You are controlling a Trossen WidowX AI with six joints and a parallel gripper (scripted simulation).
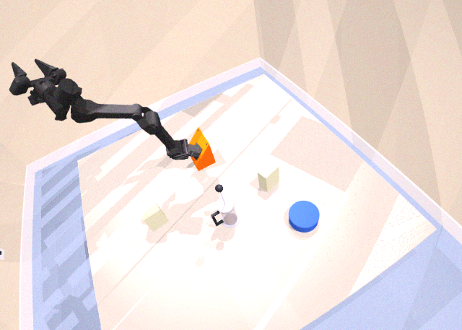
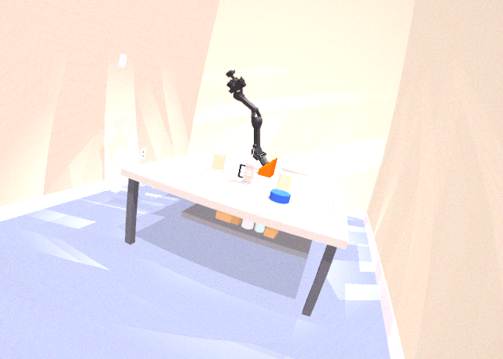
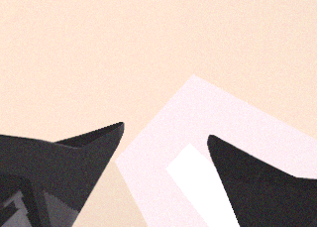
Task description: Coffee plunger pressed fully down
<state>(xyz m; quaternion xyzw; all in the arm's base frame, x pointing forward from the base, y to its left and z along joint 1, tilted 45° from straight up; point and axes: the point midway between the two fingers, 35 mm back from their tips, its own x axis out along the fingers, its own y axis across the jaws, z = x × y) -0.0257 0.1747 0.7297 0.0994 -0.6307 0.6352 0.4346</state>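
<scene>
The coffee press is 470 mm ahead of my gripper tip, 330 mm to the left of it and 620 mm below it. The rest, counted from my gripper tip: blue disc: 650 mm ahead, 590 mm to the left, 720 mm below.
</scene>
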